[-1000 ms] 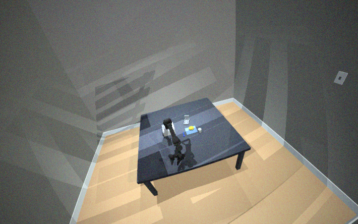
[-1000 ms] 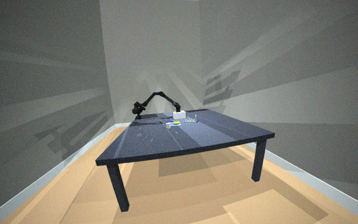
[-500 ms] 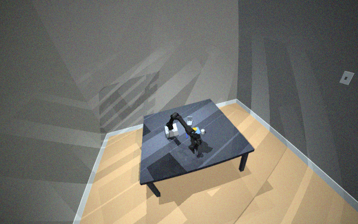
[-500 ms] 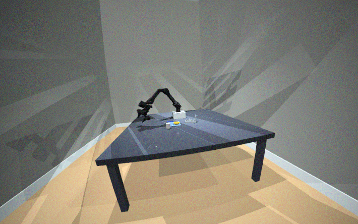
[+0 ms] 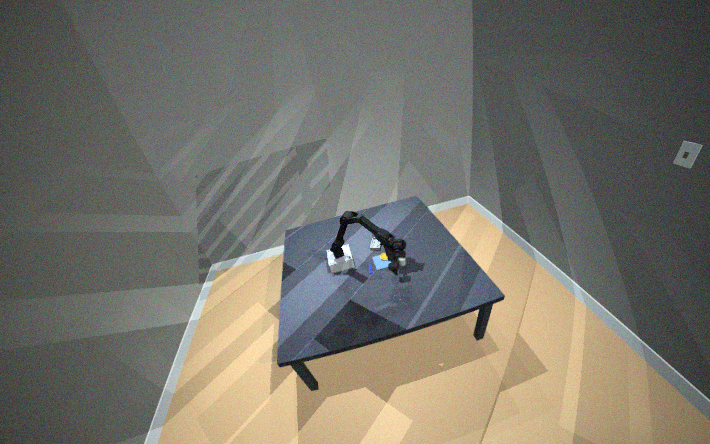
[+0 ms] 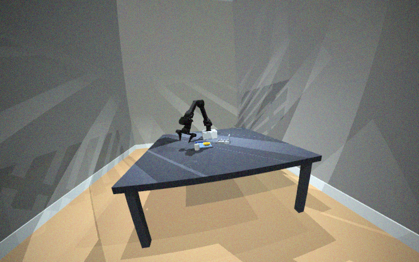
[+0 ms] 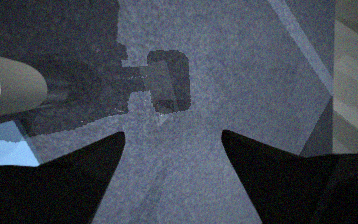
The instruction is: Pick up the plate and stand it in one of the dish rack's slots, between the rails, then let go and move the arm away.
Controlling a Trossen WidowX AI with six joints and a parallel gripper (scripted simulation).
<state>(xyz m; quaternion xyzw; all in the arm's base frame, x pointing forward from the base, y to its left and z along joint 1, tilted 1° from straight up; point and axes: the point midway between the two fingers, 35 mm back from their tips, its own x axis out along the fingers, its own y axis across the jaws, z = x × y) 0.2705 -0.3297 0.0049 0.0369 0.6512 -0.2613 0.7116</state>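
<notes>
Right now my gripper tip is 20 mm short of the yellow plate, 210 mm to the right of it and 40 mm above it. The rest, counted from my gripper tip: blue spoon 120 mm behind, 160 mm to the left, 60 mm below; then white cup 90 mm ahead, 100 mm to the left, 30 mm below; then mat 190 mm to the left, 60 mm below.
</notes>
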